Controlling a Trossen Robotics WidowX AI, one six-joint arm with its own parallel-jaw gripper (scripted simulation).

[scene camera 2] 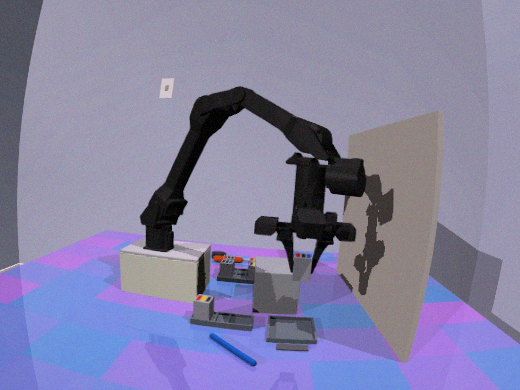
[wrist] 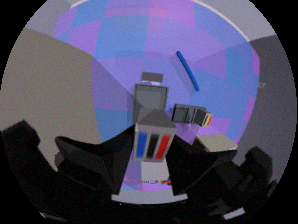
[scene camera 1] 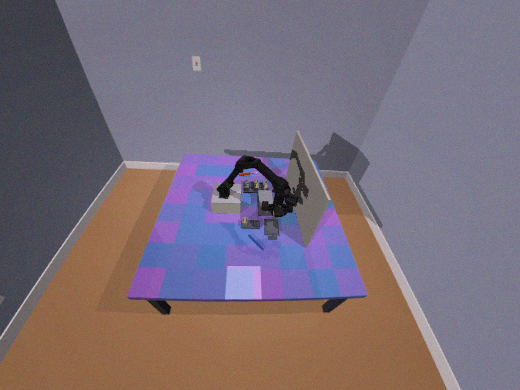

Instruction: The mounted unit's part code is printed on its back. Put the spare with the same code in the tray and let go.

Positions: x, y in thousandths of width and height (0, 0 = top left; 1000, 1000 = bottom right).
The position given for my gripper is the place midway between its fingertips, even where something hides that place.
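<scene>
From out in the scene you'd see my gripper (scene camera 2: 580, 699), along with a shallow grey tray (scene camera 2: 539, 845) and a grey mounted unit (scene camera 2: 528, 747). From the wrist, there's my gripper (wrist: 502, 574) again, and the tray (wrist: 505, 431) is there with it.
</scene>
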